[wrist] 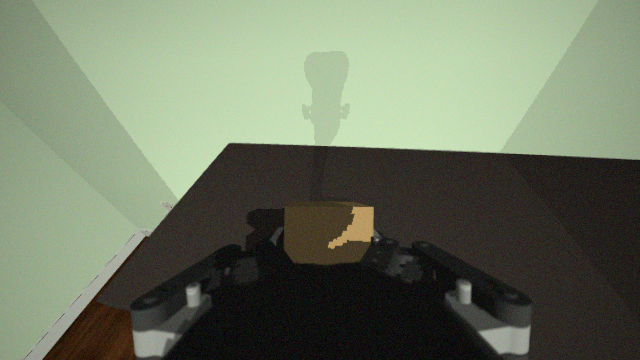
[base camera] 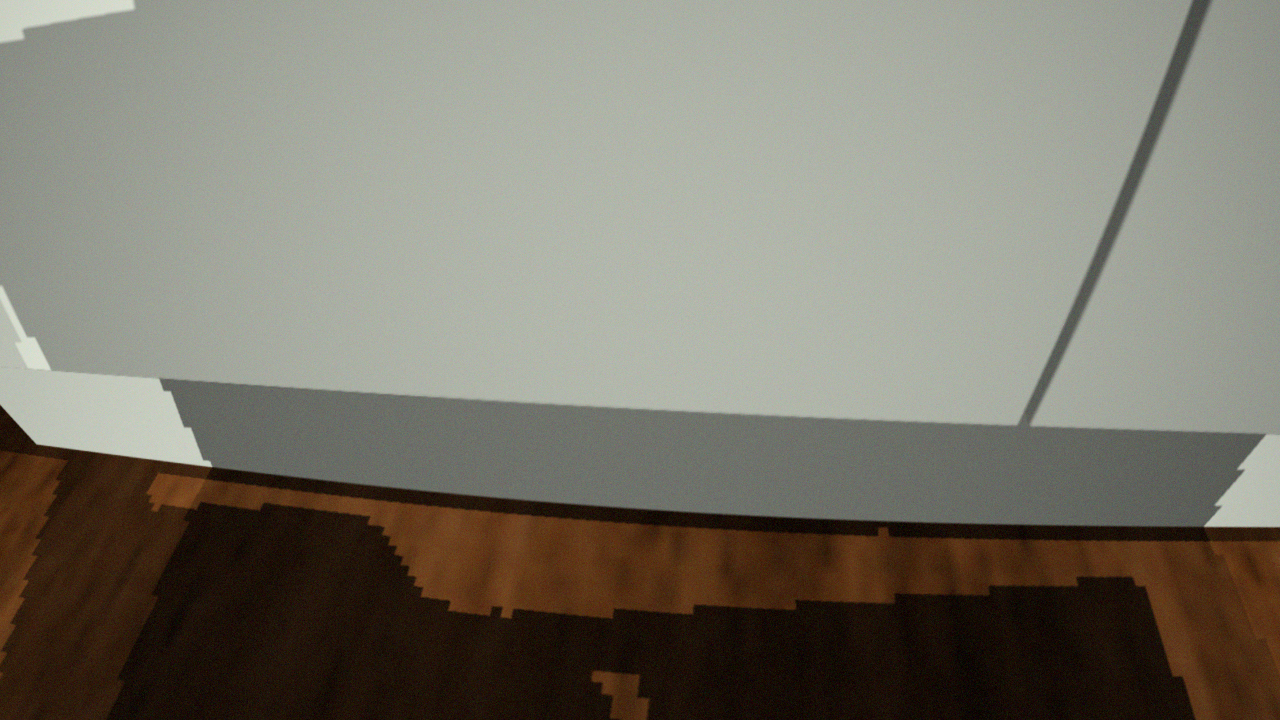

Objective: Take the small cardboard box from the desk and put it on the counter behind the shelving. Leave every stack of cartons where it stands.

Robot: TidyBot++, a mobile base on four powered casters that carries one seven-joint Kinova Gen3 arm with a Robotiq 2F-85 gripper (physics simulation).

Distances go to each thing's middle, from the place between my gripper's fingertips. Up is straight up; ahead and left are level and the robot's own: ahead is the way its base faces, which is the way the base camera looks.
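Scene:
Small cardboard box [wrist: 325, 233]: position 20 mm behind my hand.

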